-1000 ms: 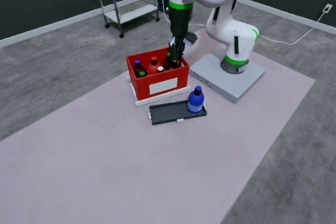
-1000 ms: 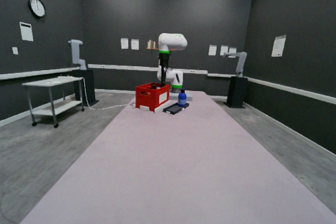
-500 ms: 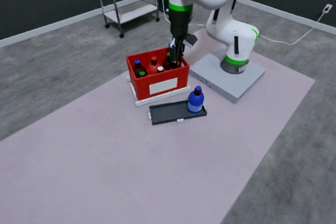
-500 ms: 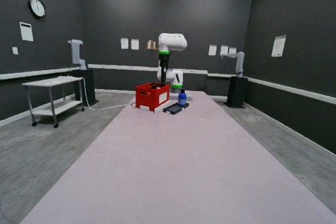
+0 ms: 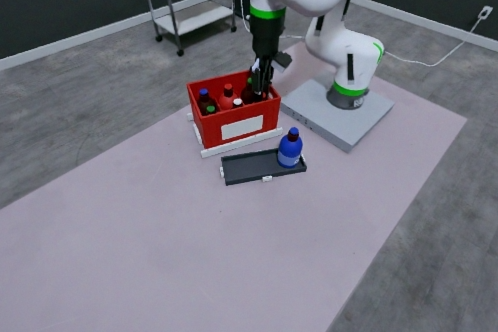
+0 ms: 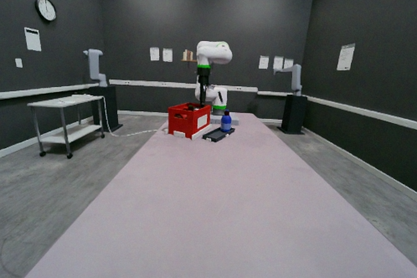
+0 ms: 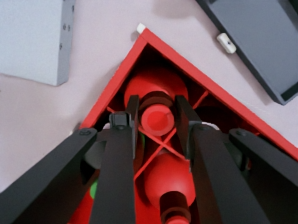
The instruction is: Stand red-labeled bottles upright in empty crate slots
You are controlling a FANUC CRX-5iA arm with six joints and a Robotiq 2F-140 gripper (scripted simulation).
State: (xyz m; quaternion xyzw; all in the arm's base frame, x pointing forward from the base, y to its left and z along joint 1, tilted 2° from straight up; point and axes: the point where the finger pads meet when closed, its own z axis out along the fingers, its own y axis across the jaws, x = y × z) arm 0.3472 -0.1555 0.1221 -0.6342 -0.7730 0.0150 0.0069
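My hand is 80 mm above the red bottle. The rest, counted from my hand: blue bottle 50 mm ahead, 180 mm to the left, 80 mm below; red crate 60 mm ahead, 80 mm to the right, 80 mm below; dark tray 130 mm ahead, 130 mm to the left, 150 mm below.
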